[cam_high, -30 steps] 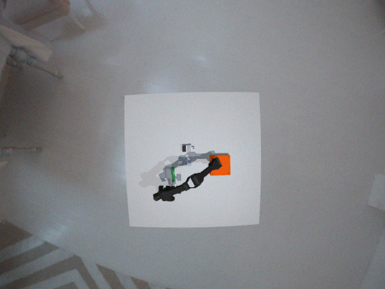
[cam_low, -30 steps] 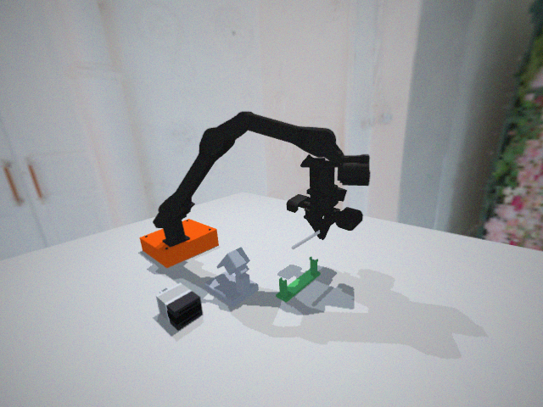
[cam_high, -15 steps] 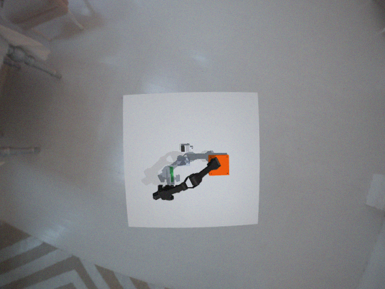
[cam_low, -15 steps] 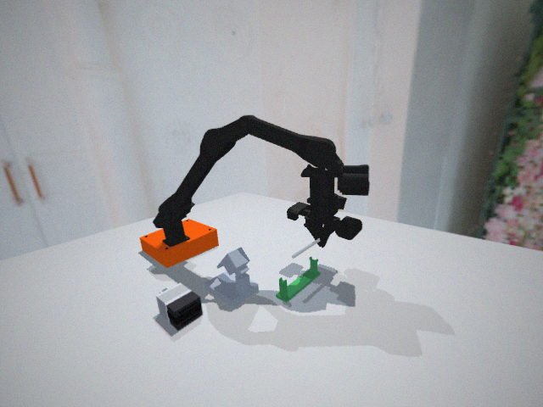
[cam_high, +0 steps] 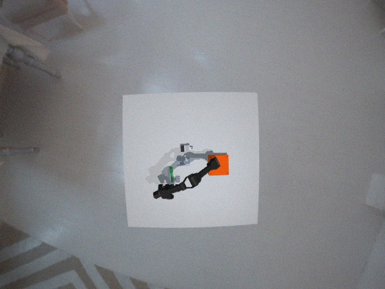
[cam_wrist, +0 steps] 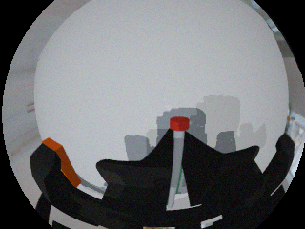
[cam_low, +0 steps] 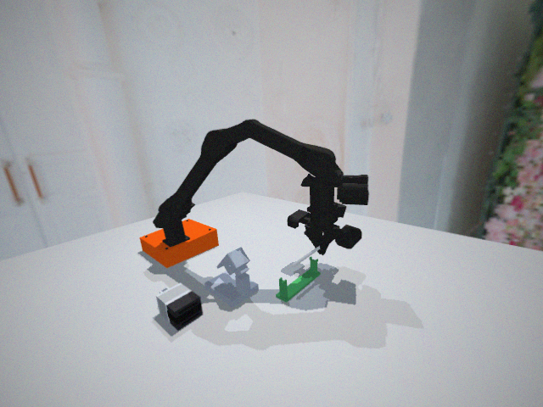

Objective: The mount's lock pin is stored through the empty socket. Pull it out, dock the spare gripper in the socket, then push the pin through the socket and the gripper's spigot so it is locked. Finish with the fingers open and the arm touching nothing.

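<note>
The green cradle lies 10 cm to the right of my gripper tip, 1 cm below it and 1 cm ahead of it. The rest, counted from my gripper tip: grey mount: 22 cm to the right, 8 cm behind, 2 cm above; spare gripper: 35 cm to the right, 12 cm behind, 2 cm below.
</note>
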